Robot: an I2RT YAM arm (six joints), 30 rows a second.
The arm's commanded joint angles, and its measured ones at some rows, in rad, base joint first. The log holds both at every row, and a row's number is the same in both.
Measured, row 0:
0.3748, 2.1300, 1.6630, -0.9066, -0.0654, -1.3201
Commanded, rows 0 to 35:
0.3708, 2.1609, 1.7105, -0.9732, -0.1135, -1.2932
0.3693, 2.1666, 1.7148, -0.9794, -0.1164, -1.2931
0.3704, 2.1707, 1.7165, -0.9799, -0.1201, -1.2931
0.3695, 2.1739, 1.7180, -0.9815, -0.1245, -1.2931
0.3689, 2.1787, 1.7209, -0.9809, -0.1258, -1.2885
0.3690, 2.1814, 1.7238, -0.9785, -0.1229, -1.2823
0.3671, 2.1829, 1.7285, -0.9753, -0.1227, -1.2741
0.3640, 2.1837, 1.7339, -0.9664, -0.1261, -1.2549
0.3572, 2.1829, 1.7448, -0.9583, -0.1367, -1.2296
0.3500, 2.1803, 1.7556, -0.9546, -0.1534, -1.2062
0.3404, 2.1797, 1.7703, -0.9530, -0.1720, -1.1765
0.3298, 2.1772, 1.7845, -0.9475, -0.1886, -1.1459
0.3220, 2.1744, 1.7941, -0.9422, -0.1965, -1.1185
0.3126, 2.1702, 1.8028, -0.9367, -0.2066, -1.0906
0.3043, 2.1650, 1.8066, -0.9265, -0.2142, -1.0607
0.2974, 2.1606, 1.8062, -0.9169, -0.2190, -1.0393
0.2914, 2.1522, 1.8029, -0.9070, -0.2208, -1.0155
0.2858, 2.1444, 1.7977, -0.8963, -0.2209, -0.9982
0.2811, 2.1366, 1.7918, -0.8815, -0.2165, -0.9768
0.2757, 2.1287, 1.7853, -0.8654, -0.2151, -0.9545
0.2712, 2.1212, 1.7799, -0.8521, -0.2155, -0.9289
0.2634, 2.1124, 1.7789, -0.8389, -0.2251, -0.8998
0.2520, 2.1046, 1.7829, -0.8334, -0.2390, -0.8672
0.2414, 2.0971, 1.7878, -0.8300, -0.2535, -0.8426
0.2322, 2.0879, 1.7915, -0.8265, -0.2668, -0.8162
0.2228, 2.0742, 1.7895, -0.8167, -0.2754, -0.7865
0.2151, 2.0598, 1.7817, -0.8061, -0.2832, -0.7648
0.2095, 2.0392, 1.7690, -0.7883, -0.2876, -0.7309
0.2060, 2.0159, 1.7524, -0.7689, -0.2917, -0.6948
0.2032, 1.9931, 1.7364, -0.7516, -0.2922, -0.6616
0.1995, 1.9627, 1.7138, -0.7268, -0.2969, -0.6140
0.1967, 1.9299, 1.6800, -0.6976, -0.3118, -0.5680
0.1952, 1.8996, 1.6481, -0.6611, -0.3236, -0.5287
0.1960, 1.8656, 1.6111, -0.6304, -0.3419, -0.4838
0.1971, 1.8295, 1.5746, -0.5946, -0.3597, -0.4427
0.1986, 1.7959, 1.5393, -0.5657, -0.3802, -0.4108
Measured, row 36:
0.1932, 1.8778, 1.5955, -0.6750, -0.2939, -0.5735
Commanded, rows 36 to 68:
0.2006, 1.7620, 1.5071, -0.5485, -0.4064, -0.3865
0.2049, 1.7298, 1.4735, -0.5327, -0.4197, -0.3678
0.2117, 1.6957, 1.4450, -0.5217, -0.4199, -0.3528
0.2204, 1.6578, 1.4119, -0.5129, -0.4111, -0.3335
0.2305, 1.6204, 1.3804, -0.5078, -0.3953, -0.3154
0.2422, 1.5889, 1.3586, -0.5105, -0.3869, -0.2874
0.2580, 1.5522, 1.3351, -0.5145, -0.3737, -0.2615
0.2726, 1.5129, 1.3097, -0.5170, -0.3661, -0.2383
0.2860, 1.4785, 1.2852, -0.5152, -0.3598, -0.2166
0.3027, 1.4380, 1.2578, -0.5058, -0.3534, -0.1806
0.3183, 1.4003, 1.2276, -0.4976, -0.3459, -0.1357
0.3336, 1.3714, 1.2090, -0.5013, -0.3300, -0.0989
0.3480, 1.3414, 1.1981, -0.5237, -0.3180, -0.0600
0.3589, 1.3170, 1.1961, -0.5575, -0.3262, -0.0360
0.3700, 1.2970, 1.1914, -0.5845, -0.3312, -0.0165
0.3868, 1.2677, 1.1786, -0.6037, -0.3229, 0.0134
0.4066, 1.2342, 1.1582, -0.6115, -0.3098, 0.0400
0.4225, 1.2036, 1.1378, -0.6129, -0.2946, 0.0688
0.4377, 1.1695, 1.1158, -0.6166, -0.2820, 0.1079
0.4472, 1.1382, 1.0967, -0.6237, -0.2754, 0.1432
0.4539, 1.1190, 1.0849, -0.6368, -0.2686, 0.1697
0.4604, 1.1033, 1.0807, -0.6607, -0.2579, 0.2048
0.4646, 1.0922, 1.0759, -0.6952, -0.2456, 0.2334
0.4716, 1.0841, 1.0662, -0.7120, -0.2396, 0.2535
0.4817, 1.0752, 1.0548, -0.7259, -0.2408, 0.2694
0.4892, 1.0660, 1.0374, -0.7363, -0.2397, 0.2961
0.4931, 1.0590, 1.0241, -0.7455, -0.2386, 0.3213
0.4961, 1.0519, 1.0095, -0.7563, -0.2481, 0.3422
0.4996, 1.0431, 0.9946, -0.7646, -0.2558, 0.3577
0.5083, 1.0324, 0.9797, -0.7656, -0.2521, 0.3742
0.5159, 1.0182, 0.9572, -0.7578, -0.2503, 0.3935
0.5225, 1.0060, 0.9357, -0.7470, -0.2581, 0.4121
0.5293, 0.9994, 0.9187, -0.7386, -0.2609, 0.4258
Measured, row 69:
0.5129, 1.0393, 0.9432, -0.7326, -0.2546, 0.3397
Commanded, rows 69 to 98:
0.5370, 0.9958, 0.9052, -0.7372, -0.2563, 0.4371
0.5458, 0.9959, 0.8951, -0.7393, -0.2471, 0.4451
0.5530, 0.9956, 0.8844, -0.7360, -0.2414, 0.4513
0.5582, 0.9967, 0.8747, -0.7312, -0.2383, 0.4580
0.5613, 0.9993, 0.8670, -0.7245, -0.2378, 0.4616
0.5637, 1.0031, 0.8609, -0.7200, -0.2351, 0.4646
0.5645, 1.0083, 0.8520, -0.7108, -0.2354, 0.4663
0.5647, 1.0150, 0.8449, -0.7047, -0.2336, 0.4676
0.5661, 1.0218, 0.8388, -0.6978, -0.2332, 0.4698
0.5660, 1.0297, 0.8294, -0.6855, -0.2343, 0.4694
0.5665, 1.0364, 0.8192, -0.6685, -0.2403, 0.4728
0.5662, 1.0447, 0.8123, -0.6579, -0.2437, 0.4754
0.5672, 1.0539, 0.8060, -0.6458, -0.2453, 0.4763
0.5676, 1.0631, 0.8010, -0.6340, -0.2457, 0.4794
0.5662, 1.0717, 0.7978, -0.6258, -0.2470, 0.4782
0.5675, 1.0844, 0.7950, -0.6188, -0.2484, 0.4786
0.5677, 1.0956, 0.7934, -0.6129, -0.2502, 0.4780
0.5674, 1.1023, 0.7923, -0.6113, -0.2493, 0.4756
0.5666, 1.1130, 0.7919, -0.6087, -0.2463, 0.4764
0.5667, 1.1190, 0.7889, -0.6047, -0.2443, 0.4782
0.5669, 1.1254, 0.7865, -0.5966, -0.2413, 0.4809
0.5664, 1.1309, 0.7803, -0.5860, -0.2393, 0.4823
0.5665, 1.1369, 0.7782, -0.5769, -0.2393, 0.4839
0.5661, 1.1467, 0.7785, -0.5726, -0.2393, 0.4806
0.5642, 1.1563, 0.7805, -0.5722, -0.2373, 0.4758
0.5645, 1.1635, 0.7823, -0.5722, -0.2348, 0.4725
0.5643, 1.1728, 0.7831, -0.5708, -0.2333, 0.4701
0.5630, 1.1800, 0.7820, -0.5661, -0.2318, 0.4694
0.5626, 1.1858, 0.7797, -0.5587, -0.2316, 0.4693
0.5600, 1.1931, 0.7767, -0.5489, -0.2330, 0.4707
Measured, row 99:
0.5598, 1.1828, 0.7849, -0.5938, -0.2432, 0.4725
